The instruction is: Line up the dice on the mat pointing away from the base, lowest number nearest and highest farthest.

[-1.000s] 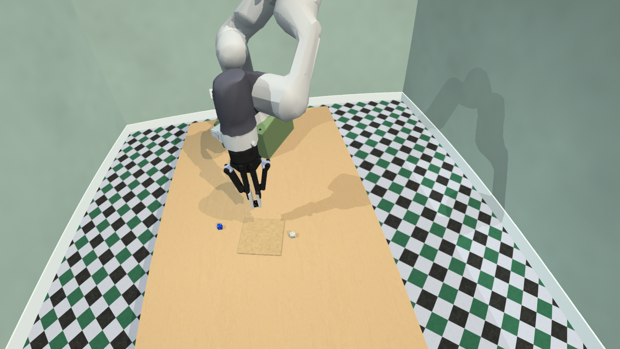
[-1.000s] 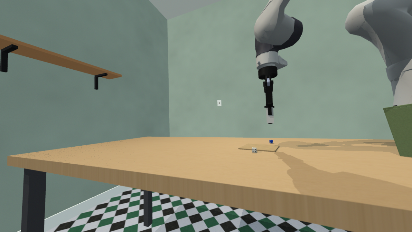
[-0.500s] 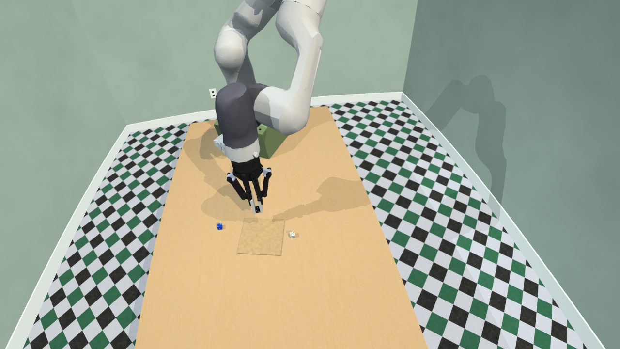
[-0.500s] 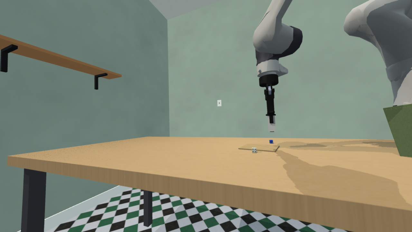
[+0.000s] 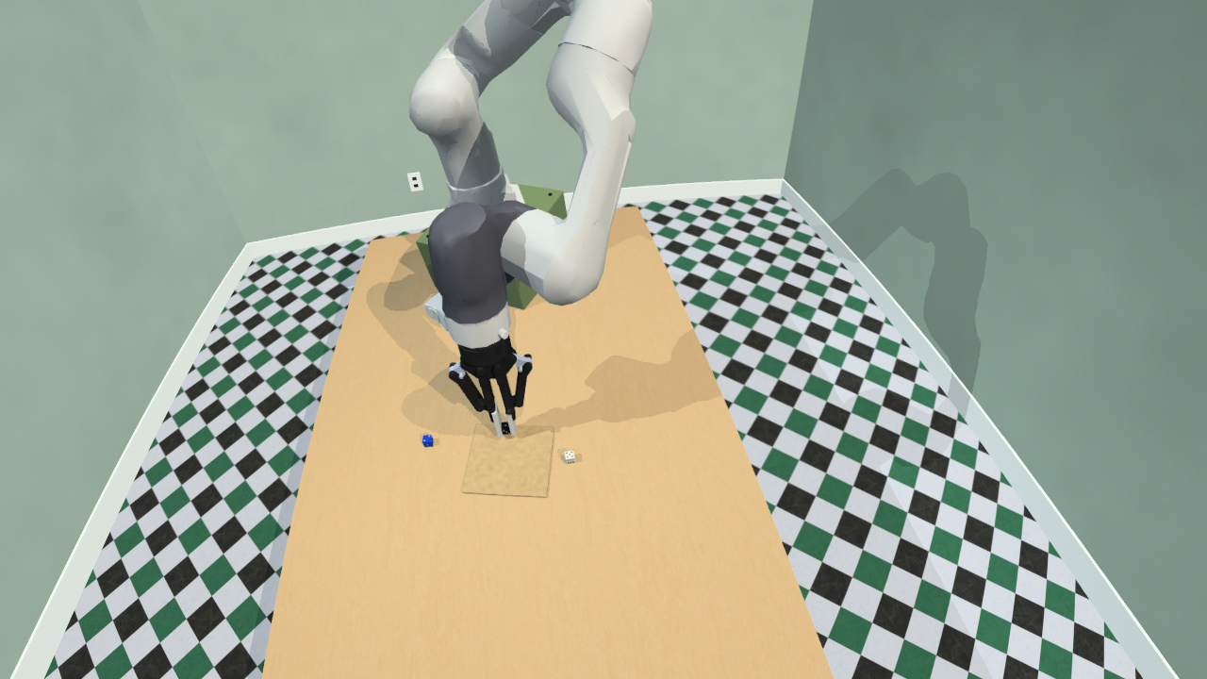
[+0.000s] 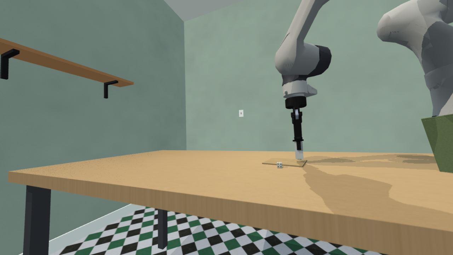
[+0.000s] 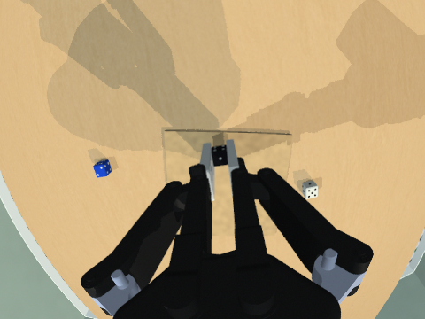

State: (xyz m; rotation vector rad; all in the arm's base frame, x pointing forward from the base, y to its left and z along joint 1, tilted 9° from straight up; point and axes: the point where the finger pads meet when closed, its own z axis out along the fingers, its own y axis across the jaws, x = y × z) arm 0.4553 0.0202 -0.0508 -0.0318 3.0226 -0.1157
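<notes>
Right now my hand is 50 mm short of the tan mat and 50 mm above it. Round my hand: black die (30 mm below); then blue die (140 mm to the right, 40 mm below); then white die (60 mm ahead, 100 mm to the left, 40 mm below).
</notes>
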